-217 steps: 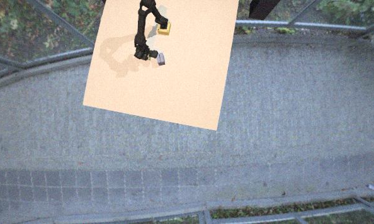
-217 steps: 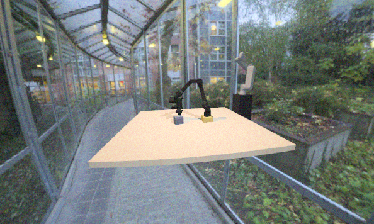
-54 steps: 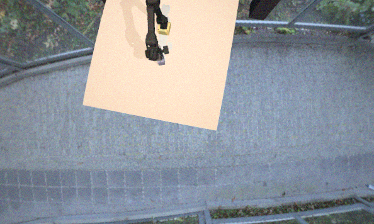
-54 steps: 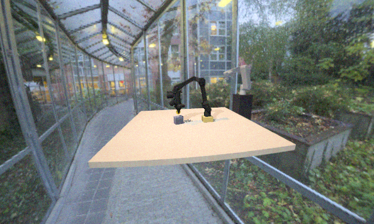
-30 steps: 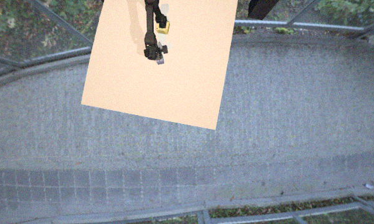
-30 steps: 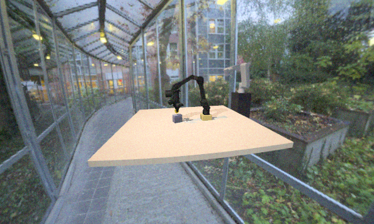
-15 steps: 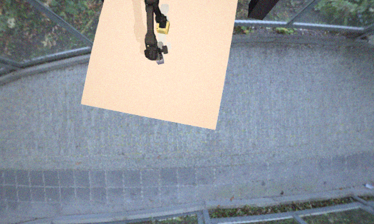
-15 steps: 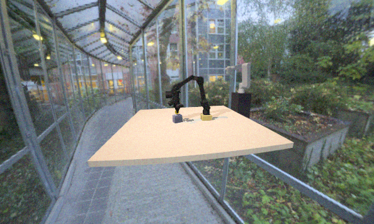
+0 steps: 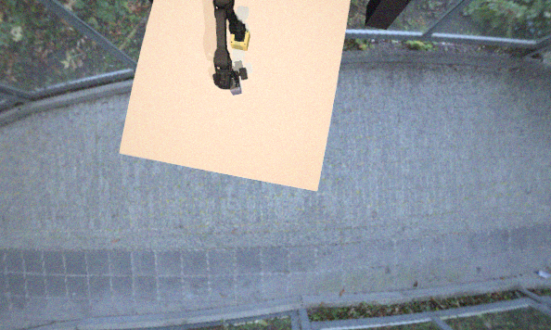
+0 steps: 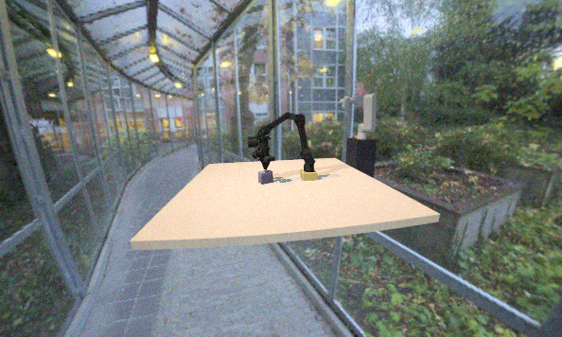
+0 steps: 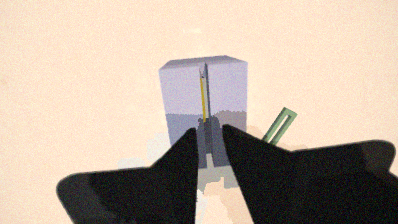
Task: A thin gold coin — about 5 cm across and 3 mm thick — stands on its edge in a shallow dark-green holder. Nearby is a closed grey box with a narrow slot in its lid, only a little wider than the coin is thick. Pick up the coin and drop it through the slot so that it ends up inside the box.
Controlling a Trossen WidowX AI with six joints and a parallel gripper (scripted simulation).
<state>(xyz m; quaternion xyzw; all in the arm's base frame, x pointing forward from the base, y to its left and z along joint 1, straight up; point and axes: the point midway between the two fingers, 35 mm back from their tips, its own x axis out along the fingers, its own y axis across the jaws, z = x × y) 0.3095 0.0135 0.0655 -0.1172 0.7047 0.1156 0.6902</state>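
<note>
Now: gripper tip 40 mm above the gold coin.
</note>
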